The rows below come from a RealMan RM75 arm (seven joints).
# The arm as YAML. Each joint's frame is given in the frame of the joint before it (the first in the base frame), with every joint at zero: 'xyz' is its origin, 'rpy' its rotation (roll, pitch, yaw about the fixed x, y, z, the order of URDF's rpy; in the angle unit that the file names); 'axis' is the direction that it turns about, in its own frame. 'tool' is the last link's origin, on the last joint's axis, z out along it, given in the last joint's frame.
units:
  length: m
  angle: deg
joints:
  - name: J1
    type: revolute
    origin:
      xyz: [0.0, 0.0, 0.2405]
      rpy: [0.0, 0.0, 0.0]
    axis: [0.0, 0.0, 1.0]
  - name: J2
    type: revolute
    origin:
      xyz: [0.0, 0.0, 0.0]
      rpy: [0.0, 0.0, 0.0]
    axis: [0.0, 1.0, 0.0]
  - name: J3
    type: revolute
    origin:
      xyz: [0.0, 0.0, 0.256]
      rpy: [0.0, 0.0, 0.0]
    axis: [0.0, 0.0, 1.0]
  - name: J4
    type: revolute
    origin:
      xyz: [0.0, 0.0, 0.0]
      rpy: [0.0, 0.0, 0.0]
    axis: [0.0, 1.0, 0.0]
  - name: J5
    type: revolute
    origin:
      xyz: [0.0, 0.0, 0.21]
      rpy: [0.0, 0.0, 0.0]
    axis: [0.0, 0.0, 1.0]
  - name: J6
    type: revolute
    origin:
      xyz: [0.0, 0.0, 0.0]
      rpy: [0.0, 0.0, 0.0]
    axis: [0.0, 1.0, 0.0]
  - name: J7
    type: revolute
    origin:
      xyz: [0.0, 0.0, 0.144]
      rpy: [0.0, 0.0, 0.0]
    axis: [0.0, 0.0, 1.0]
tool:
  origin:
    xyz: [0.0, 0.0, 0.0]
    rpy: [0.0, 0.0, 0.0]
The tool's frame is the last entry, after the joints.
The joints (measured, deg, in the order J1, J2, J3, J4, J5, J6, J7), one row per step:
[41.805 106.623 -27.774 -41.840 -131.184 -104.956 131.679]
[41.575 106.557 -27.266 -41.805 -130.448 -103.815 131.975]
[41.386 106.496 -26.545 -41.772 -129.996 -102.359 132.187]
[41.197 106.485 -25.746 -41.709 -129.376 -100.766 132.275]
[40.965 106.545 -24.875 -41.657 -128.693 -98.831 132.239]
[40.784 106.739 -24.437 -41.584 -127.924 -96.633 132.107]
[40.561 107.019 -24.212 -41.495 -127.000 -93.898 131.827]
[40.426 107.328 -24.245 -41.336 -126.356 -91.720 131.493]
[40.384 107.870 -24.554 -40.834 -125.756 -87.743 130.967]
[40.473 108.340 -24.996 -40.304 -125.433 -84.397 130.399]
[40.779 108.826 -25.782 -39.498 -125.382 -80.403 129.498]
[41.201 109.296 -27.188 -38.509 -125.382 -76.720 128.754]
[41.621 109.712 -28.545 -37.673 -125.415 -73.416 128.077]
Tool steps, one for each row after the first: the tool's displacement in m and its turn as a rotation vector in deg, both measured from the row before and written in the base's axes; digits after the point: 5 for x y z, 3 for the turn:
[0.00140 0.00254 0.00233 1.643 0.577 -0.788]
[0.00221 0.00323 0.00273 1.958 0.359 -0.954]
[0.00207 0.00352 0.00279 2.186 0.519 -0.888]
[0.00264 0.00397 0.00288 2.549 0.502 -0.978]
[0.00214 0.00435 0.00136 2.415 0.284 -0.846]
[0.00264 0.00509 0.00095 2.748 0.101 -0.929]
[0.00193 0.00378 -0.00062 1.888 -0.062 -0.652]
[0.00360 0.00684 -0.00268 2.793 -0.593 -1.331]
[0.00265 0.00573 -0.00322 2.042 -0.782 -0.984]
[0.00267 0.00701 -0.00473 2.021 -1.499 -0.914]
[0.00129 0.00627 -0.00705 1.128 -1.698 -0.654]
[0.00079 0.00553 -0.00624 0.961 -1.711 -0.464]

